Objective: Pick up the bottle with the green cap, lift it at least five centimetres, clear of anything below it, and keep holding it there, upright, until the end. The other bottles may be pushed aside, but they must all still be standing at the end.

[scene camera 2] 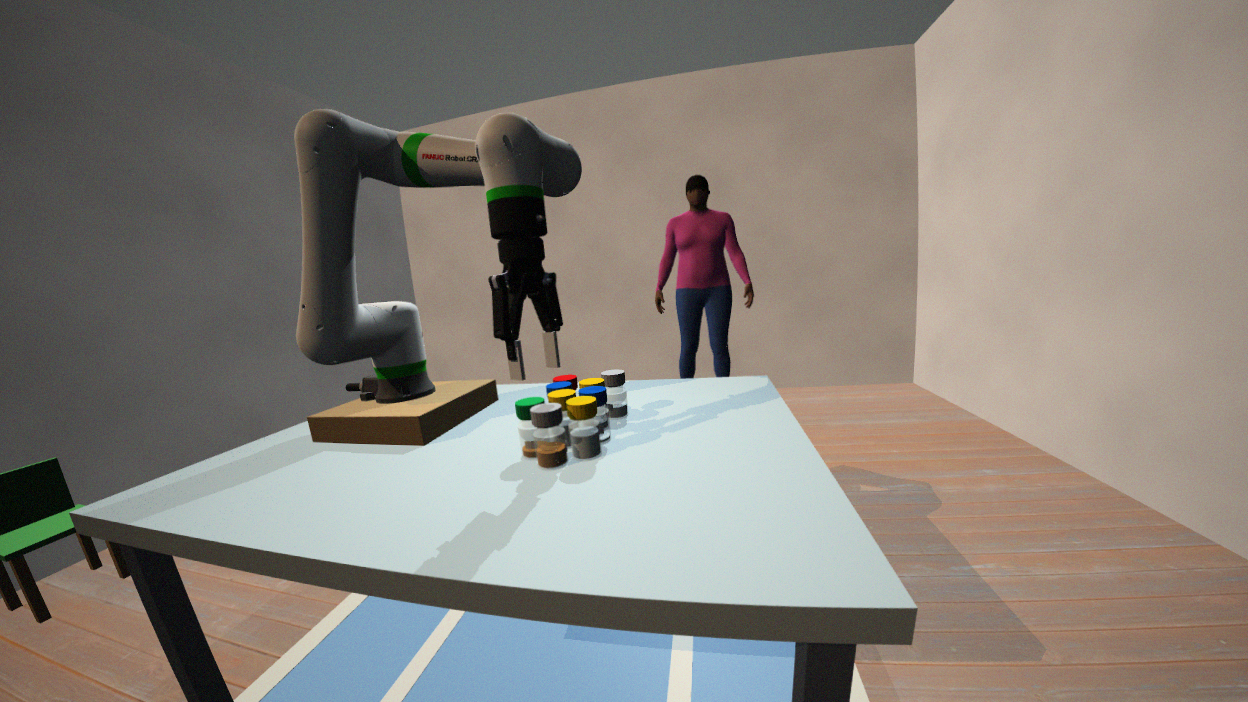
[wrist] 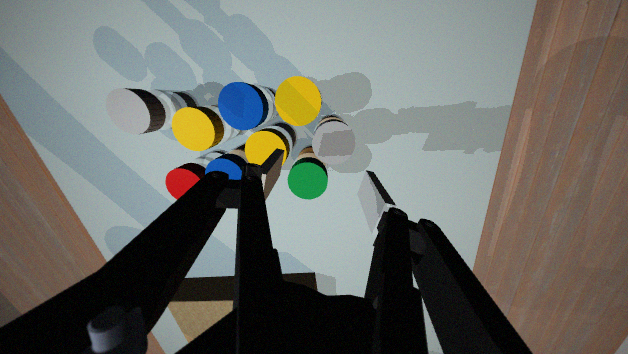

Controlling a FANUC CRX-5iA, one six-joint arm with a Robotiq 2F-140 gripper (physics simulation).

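Where they show: gripper, between the fingertips: (scene camera 2: 536, 373) (wrist: 322, 172); arm's base, origin of its link: (scene camera 2: 406, 395).
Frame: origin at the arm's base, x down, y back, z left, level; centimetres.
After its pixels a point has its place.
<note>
The green-capped bottle (scene camera 2: 529, 408) @[x -3.6, y -47.5, z -20.9 cm] (wrist: 308, 180) @[x -4.2, y -46.6, z -18.6 cm] stands upright on the table at the group's edge nearest the robot base. My gripper (scene camera 2: 534, 356) @[x -10.0, y -49.7, z -20.7 cm] (wrist: 322, 172) @[x -10.0, y -49.7, z -20.7 cm] is open and empty, pointing down above the table, its tips higher than the caps. In the wrist view the green cap shows between the two fingertips, closer to the left one. A grey-capped bottle (scene camera 2: 547, 417) @[x -3.2, y -52.6, z -24.5 cm] (wrist: 334, 142) @[x -4.2, y -51.5, z -22.2 cm] and a yellow-capped bottle (scene camera 2: 562, 399) @[x -3.6, y -51.9, z -15.9 cm] (wrist: 265, 148) @[x -4.2, y -51.3, z -13.5 cm] stand close beside the green one. The left fingertip partly covers that yellow cap in the wrist view.
Also upright are a red-capped bottle (scene camera 2: 565, 380) @[x -4.1, y -47.7, z -3.5 cm] (wrist: 183, 183) @[x -4.2, y -47.1, z -1.1 cm], two blue-capped ones (scene camera 2: 592, 395) @[x -3.8, y -57.2, z -14.0 cm] (wrist: 241, 105) @[x -4.2, y -56.6, z -11.5 cm], two more yellow-capped ones (scene camera 2: 581, 406) @[x -3.9, y -57.4, z -20.7 cm] (wrist: 298, 101) @[x -4.2, y -56.5, z -18.3 cm] and another grey-capped one (scene camera 2: 613, 377) @[x -3.6, y -57.7, z 0.2 cm] (wrist: 128, 111) @[x -4.2, y -57.0, z 2.7 cm]. The robot's wooden base block (scene camera 2: 366, 428) @[x 2.5, y -4.0, z -17.5 cm] is left of them. A person (scene camera 2: 700, 253) stands behind the table.
</note>
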